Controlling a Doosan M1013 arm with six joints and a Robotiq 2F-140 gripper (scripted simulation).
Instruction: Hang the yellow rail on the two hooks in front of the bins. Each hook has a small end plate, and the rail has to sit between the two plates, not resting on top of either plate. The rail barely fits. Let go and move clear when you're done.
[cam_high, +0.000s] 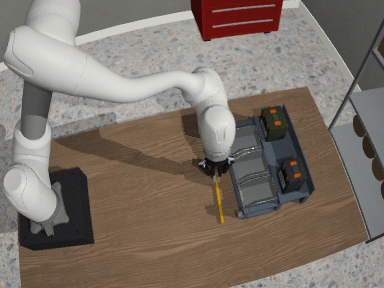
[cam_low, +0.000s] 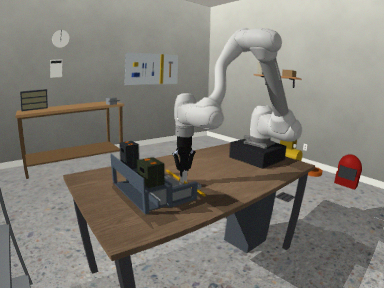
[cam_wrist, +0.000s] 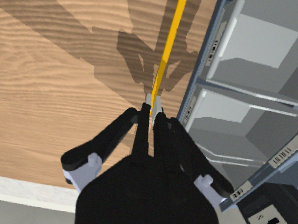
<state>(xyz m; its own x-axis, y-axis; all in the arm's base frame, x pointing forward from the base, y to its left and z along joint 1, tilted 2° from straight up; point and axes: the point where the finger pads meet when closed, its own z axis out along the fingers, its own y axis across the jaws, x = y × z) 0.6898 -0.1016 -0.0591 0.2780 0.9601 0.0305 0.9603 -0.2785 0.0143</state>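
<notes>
The yellow rail is 3 cm below my hand.
</notes>
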